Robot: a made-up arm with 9 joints. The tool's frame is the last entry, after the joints.
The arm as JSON. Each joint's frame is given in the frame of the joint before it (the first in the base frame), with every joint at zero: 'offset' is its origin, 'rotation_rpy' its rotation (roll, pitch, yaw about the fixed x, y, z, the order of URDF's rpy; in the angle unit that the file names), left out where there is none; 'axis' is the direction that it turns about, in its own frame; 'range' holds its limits. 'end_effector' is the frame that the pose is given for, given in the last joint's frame.
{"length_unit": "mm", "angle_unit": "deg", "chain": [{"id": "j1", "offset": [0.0, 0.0, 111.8], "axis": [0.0, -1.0, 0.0], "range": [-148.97, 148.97]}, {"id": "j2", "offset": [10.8, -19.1, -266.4], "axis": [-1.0, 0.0, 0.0], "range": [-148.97, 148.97]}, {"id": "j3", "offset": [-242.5, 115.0, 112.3], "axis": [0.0, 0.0, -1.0], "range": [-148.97, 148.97]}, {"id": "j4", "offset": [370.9, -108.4, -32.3], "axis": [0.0, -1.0, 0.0], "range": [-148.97, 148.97]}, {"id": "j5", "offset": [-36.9, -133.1, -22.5], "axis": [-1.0, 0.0, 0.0], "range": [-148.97, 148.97]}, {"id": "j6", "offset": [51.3, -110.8, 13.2], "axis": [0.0, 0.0, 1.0], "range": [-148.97, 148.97]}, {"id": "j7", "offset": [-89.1, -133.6, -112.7], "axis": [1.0, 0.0, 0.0], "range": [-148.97, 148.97]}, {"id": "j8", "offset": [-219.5, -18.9, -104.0], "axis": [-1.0, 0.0, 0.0], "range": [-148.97, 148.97]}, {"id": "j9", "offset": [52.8, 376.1, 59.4], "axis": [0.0, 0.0, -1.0], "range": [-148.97, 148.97]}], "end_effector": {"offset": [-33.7, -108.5, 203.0]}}
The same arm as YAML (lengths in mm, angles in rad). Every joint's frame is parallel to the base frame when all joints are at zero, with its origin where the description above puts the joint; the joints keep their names.
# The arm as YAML. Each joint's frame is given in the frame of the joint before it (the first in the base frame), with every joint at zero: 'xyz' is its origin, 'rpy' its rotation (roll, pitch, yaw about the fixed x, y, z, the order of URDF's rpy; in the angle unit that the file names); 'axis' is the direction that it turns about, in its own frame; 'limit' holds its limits. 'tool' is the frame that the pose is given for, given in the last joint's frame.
units:
  length: mm
  angle: rad
joints:
  - name: j1
    type: revolute
    origin:
      xyz: [0.0, 0.0, 111.8]
      rpy: [0.0, 0.0, 0.0]
    axis: [0.0, -1.0, 0.0]
    limit:
      lower: -2.6
      upper: 2.6
  - name: j2
    type: revolute
    origin:
      xyz: [10.8, -19.1, -266.4]
      rpy: [0.0, 0.0, 0.0]
    axis: [-1.0, 0.0, 0.0]
    limit:
      lower: -2.6
      upper: 2.6
  - name: j3
    type: revolute
    origin:
      xyz: [-242.5, 115.0, 112.3]
      rpy: [0.0, 0.0, 0.0]
    axis: [0.0, 0.0, -1.0]
    limit:
      lower: -2.6
      upper: 2.6
  - name: j4
    type: revolute
    origin:
      xyz: [370.9, -108.4, -32.3]
      rpy: [0.0, 0.0, 0.0]
    axis: [0.0, -1.0, 0.0]
    limit:
      lower: -2.6
      upper: 2.6
  - name: j5
    type: revolute
    origin:
      xyz: [-36.9, -133.1, -22.5]
      rpy: [0.0, 0.0, 0.0]
    axis: [-1.0, 0.0, 0.0]
    limit:
      lower: -2.6
      upper: 2.6
  - name: j6
    type: revolute
    origin:
      xyz: [51.3, -110.8, 13.2]
      rpy: [0.0, 0.0, 0.0]
    axis: [0.0, 0.0, 1.0]
    limit:
      lower: -2.6
      upper: 2.6
  - name: j7
    type: revolute
    origin:
      xyz: [-89.1, -133.6, -112.7]
      rpy: [0.0, 0.0, 0.0]
    axis: [1.0, 0.0, 0.0]
    limit:
      lower: -2.6
      upper: 2.6
  - name: j8
    type: revolute
    origin:
      xyz: [-219.5, -18.9, -104.0]
      rpy: [0.0, 0.0, 0.0]
    axis: [-1.0, 0.0, 0.0]
    limit:
      lower: -2.6
      upper: 2.6
  - name: j9
    type: revolute
    origin:
      xyz: [52.8, 376.1, 59.4]
      rpy: [0.0, 0.0, 0.0]
    axis: [0.0, 0.0, -1.0]
    limit:
      lower: -2.6
      upper: 2.6
tool:
  origin:
    xyz: [-33.7, -108.5, 203.0]
    rpy: [0.0, 0.0, 0.0]

